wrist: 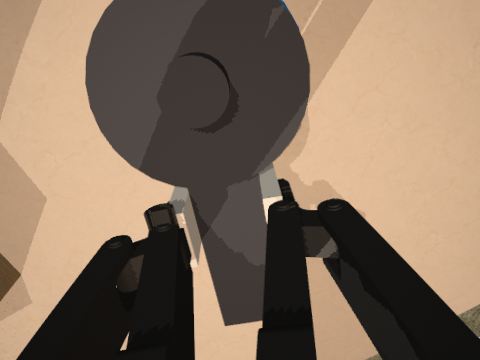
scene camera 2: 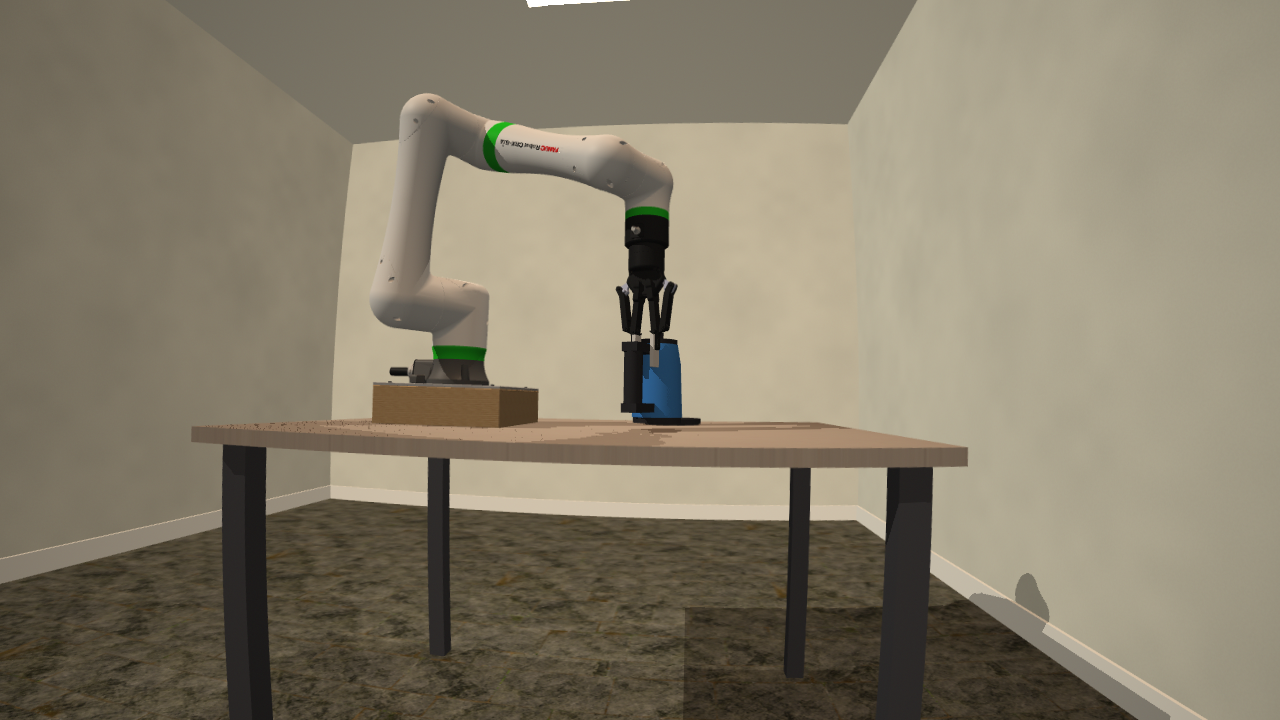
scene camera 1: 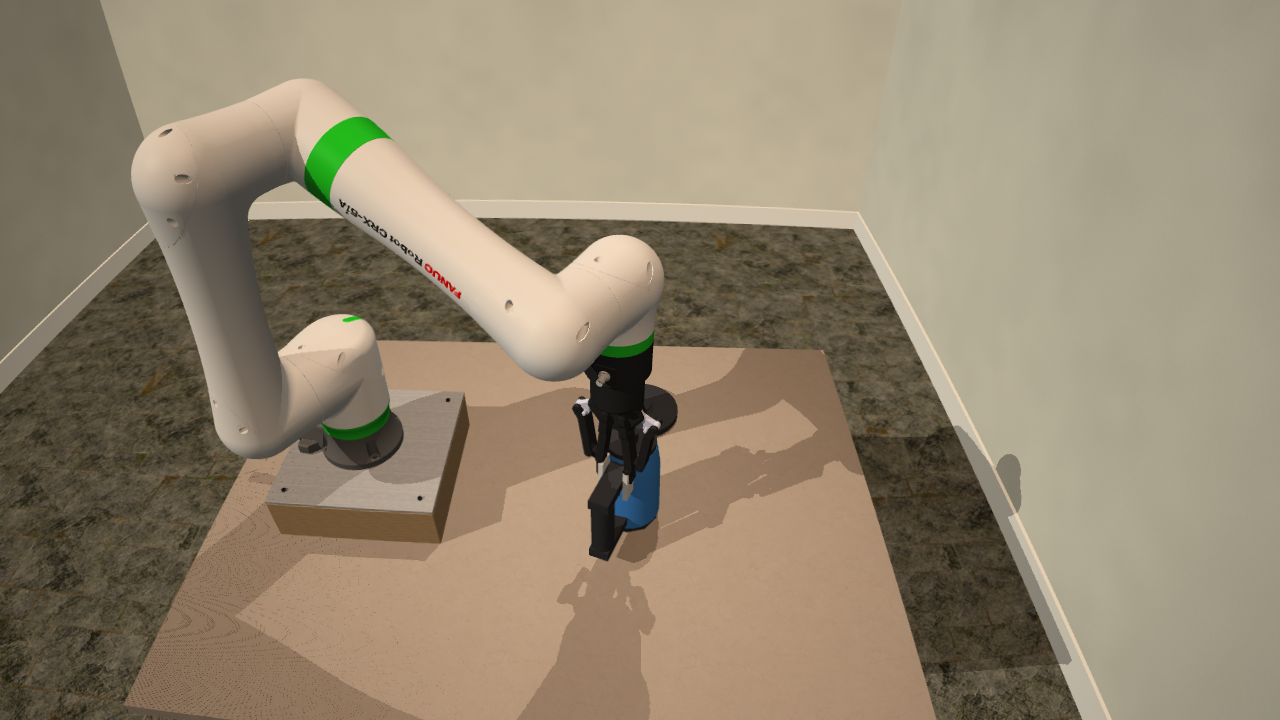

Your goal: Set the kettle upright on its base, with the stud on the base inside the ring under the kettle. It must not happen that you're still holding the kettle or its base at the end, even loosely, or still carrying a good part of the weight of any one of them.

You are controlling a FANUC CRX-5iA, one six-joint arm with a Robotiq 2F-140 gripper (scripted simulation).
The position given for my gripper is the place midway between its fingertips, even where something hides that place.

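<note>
My gripper [scene camera 1: 615, 490] is visible with a blue kettle [scene camera 1: 610, 515] and a black base [scene camera 1: 659, 403]. The base is out of frame in the wrist view. The kettle [wrist: 232, 91] and my gripper [wrist: 230, 175] are visible there. Further points for the kettle [scene camera 2: 647, 389] and my gripper [scene camera 2: 645, 367].
</note>
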